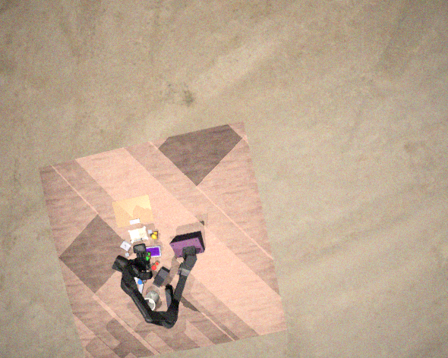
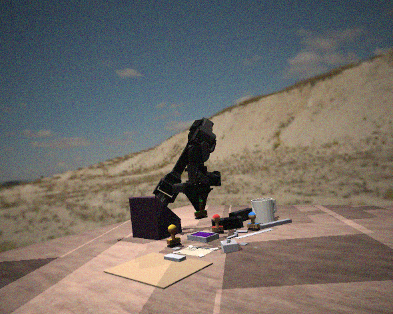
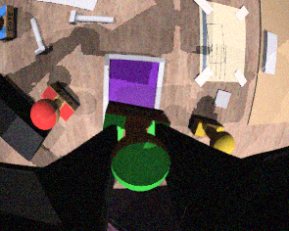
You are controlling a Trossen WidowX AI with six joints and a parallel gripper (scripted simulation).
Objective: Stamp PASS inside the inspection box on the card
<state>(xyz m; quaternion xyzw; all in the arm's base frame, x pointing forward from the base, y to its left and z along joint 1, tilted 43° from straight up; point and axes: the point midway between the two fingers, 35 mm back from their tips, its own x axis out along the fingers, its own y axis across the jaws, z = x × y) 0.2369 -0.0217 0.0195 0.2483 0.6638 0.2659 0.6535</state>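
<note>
My gripper tip is now 9 cm above the purple ink pad. From my gripper tip the other things lie so: green-knobbed PASS stamp right at my gripper tip; then yellow-knobbed stamp 4 cm behind, 10 cm to the right, 7 cm below; then red stamp 8 cm to the left, 7 cm below.
</note>
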